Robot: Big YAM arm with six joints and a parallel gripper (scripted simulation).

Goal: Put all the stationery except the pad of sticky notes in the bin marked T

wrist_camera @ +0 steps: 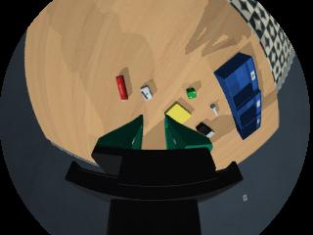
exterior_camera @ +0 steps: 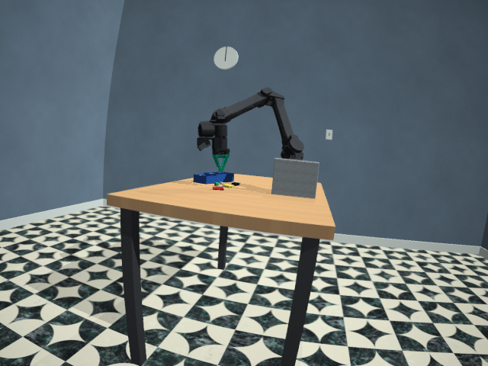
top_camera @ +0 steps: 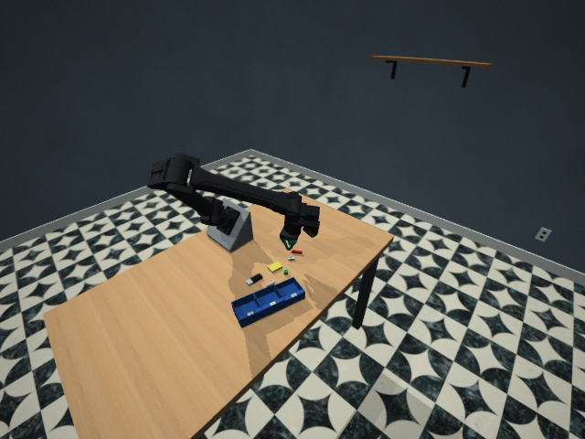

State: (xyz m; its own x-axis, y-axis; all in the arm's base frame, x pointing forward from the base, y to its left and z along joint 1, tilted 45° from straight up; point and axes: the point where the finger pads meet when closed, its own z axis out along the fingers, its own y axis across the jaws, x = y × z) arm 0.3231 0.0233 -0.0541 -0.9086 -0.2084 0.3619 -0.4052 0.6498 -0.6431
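The white object is 80 mm below my hand, 10 mm to the left of it and 10 mm behind it. The rest, counted from my hand: red item 80 mm below, 60 mm to the left, 10 mm behind; small green item 80 mm below, 60 mm to the right, 30 mm ahead; sticky notes 80 mm below, 70 mm to the right, 20 mm behind.
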